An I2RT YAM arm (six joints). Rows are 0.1 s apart.
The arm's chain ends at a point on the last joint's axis. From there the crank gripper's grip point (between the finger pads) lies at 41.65 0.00 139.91 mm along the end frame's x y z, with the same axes.
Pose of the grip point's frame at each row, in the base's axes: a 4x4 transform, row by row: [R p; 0 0 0 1], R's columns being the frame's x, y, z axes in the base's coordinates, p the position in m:
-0.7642 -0.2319 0.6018 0.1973; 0.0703 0.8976 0.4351 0.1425; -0.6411 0.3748 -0.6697 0.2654; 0 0 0 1
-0.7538 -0.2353 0.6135 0.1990; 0.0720 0.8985 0.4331 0.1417; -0.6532 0.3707 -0.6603 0.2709; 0 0 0 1
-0.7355 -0.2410 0.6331 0.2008; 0.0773 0.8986 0.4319 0.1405; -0.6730 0.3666 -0.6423 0.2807; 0 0 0 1
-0.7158 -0.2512 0.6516 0.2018; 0.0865 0.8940 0.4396 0.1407; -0.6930 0.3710 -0.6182 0.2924; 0 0 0 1
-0.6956 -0.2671 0.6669 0.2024; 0.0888 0.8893 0.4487 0.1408; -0.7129 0.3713 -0.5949 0.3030; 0 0 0 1
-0.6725 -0.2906 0.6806 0.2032; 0.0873 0.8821 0.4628 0.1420; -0.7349 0.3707 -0.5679 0.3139; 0 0 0 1
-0.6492 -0.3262 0.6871 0.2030; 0.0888 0.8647 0.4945 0.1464; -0.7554 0.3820 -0.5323 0.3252; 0 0 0 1
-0.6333 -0.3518 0.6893 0.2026; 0.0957 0.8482 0.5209 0.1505; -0.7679 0.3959 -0.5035 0.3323; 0 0 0 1
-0.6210 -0.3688 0.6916 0.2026; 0.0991 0.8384 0.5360 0.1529; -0.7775 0.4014 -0.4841 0.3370; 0 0 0 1
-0.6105 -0.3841 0.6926 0.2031; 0.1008 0.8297 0.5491 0.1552; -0.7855 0.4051 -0.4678 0.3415; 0 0 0 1
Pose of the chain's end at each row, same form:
-0.7642 -0.2319 0.6018 0.1449; 0.0703 0.8976 0.4351 0.0787; -0.6411 0.3748 -0.6697 0.3858; 0 0 0 1
-0.7538 -0.2353 0.6135 0.1446; 0.0720 0.8985 0.4331 0.0781; -0.6532 0.3707 -0.6603 0.3905; 0 0 0 1
-0.7355 -0.2410 0.6331 0.1429; 0.0773 0.8986 0.4319 0.0769; -0.6730 0.3666 -0.6423 0.3986; 0 0 0 1
-0.7158 -0.2512 0.6516 0.1404; 0.0865 0.8940 0.4396 0.0756; -0.6930 0.3710 -0.6182 0.4078; 0 0 0 1
-0.6956 -0.2671 0.6669 0.1381; 0.0888 0.8893 0.4487 0.0743; -0.7129 0.3713 -0.5949 0.4159; 0 0 0 1
-0.6725 -0.2906 0.6806 0.1360; 0.0873 0.8821 0.4628 0.0736; -0.7349 0.3707 -0.5679 0.4240; 0 0 0 1
-0.6492 -0.3262 0.6871 0.1339; 0.0888 0.8647 0.4945 0.0735; -0.7554 0.3820 -0.5323 0.4311; 0 0 0 1
-0.6333 -0.3518 0.6893 0.1325; 0.0957 0.8482 0.5209 0.0736; -0.7679 0.3959 -0.5035 0.4347; 0 0 0 1
-0.6210 -0.3688 0.6916 0.1317; 0.0991 0.8384 0.5360 0.0738; -0.7775 0.4014 -0.4841 0.4371; 0 0 0 1
-0.6105 -0.3841 0.6926 0.1316; 0.1008 0.8297 0.5491 0.0742; -0.7855 0.4051 -0.4678 0.4397; 0 0 0 1

